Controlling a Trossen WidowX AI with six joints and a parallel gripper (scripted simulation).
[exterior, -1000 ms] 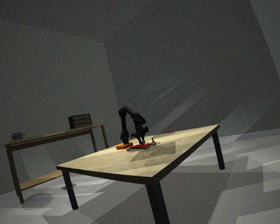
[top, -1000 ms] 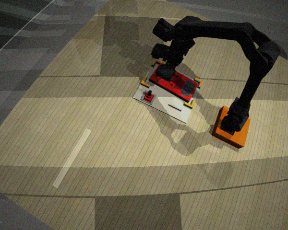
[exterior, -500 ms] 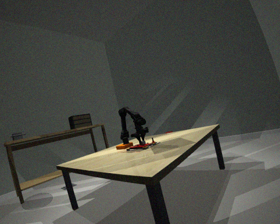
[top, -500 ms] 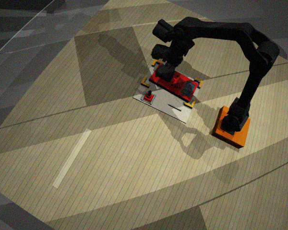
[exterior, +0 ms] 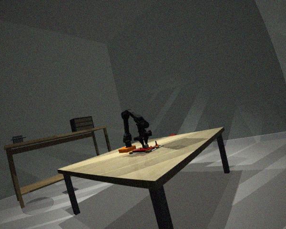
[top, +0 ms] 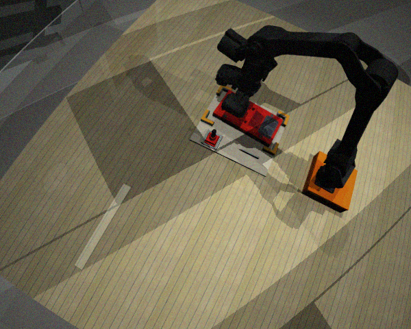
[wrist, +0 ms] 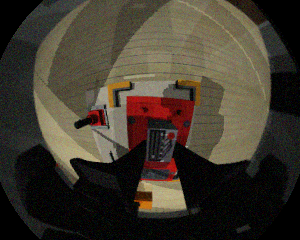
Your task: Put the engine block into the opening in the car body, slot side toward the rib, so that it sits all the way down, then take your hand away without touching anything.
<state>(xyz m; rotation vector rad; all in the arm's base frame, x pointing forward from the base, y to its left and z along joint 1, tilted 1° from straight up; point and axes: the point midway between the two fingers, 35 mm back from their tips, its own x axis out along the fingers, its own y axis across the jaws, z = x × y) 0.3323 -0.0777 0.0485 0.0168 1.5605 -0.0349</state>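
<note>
The grey plate is 30 mm behind my gripper tip, 30 mm to the left of it and 40 mm below it. Round my gripper tip: grey engine block (10 mm below).
</note>
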